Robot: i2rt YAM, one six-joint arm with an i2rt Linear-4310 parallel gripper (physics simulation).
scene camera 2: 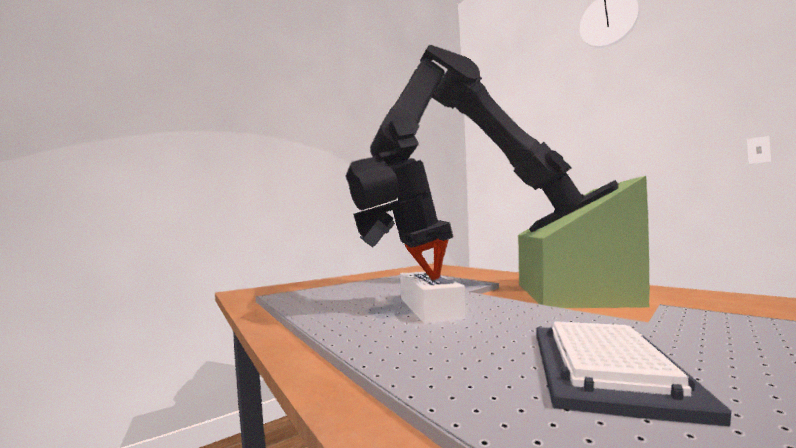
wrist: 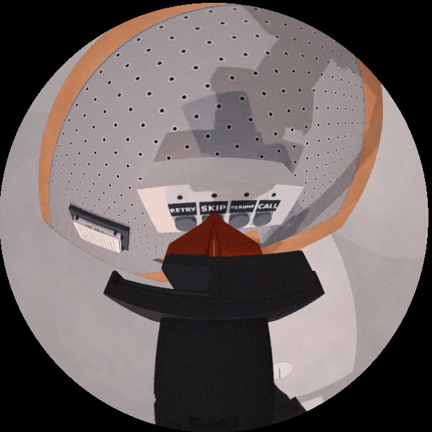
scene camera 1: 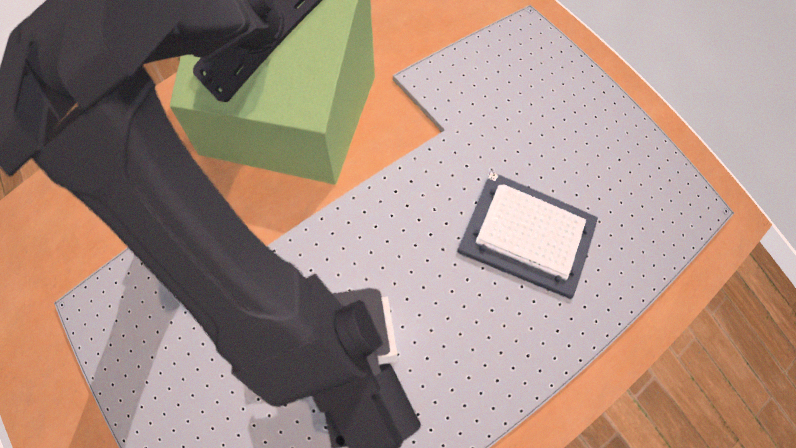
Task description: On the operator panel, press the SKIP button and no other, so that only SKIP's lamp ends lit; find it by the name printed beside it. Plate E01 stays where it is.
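Frame: origin at the arm's base, x ahead, y left, z up, level; centimetres.
Seen in the pictures: gripper, between the fingertips: point(scene camera 2: 435, 278); arm's base, origin of its link: point(scene camera 2: 572, 209) point(scene camera 1: 261, 28).
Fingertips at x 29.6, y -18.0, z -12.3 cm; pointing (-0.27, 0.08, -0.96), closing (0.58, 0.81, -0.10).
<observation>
Offsets run from my fingertips to a thing's middle. "spot": to the spot under its first point. Level surfaces: height alone.
The white operator panel {dx -0.2, dy -1.7, dz -2.7 cm} point(scene camera 1: 390, 333) point(scene camera 2: 443, 304) point(wrist: 155, 205) stands on the perforated board. In the wrist view its labels read RETRY, SKIP point(wrist: 213, 208), RESUME and CALL. The grey RETRY button point(wrist: 186, 223), RESUME button point(wrist: 239, 220) and CALL button point(wrist: 263, 218) show below their labels. The SKIP button is mostly hidden behind the fingertips. SKIP's lamp point(wrist: 214, 195) and the other lamps look dark. My gripper point(scene camera 2: 435, 278) point(wrist: 213, 217) is shut and empty, its red tips at the SKIP button; contact is unclear. The white plate {dx +9.4, dy +26.3, dz -3.6 cm} point(scene camera 1: 531, 230) point(scene camera 2: 618, 347) point(wrist: 97, 238) sits level in its dark holder point(scene camera 1: 515, 271) point(scene camera 2: 640, 409).
The grey perforated board {dz -5.4 cm} point(scene camera 1: 445, 345) point(scene camera 2: 389, 384) point(wrist: 150, 110) lies on the orange table {dz -6.8 cm} point(scene camera 1: 378, 128). The green wedge point(scene camera 1: 267, 128) point(scene camera 2: 596, 267) carries the arm's base. A small tag {spot: dx +0.3, dy +29.0, dz -4.2 cm} point(scene camera 1: 492, 175) lies at the plate holder's corner. The arm covers much of the panel in scene view 1.
</observation>
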